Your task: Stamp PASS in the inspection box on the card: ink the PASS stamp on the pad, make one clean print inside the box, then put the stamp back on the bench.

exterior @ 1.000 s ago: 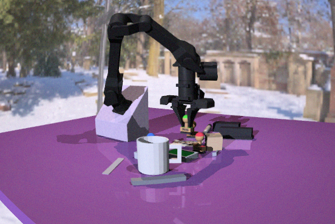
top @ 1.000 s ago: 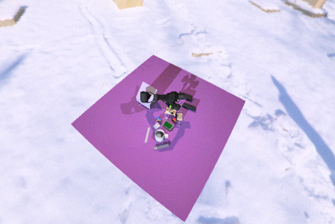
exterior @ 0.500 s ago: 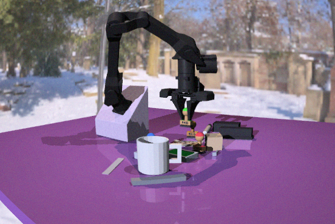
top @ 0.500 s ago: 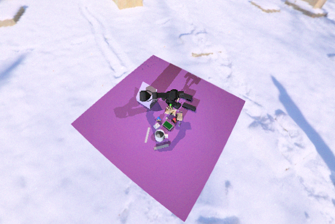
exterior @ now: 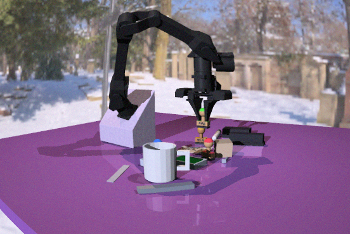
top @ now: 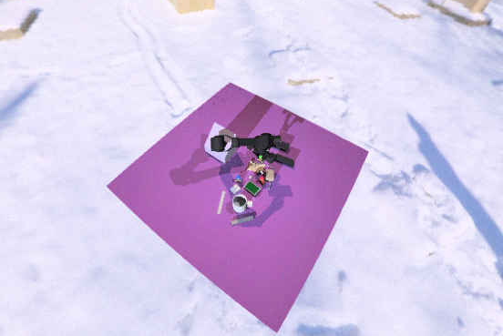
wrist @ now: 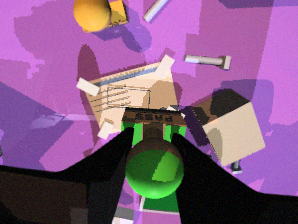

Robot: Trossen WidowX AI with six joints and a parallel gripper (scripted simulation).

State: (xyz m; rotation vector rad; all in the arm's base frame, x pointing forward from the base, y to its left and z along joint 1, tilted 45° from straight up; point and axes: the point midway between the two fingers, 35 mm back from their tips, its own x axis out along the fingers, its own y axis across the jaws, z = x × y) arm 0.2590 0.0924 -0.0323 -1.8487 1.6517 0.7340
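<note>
Right now my gripper tip is 9 cm short of the tan block, 2 cm to the left of it and 7 cm above it. Also, from my gripper tip: tan card 2 cm behind, 2 cm to the right, 10 cm below; green-knob stamp right at my gripper tip; orange stamp 6 cm behind, 7 cm to the left, 8 cm below.
</note>
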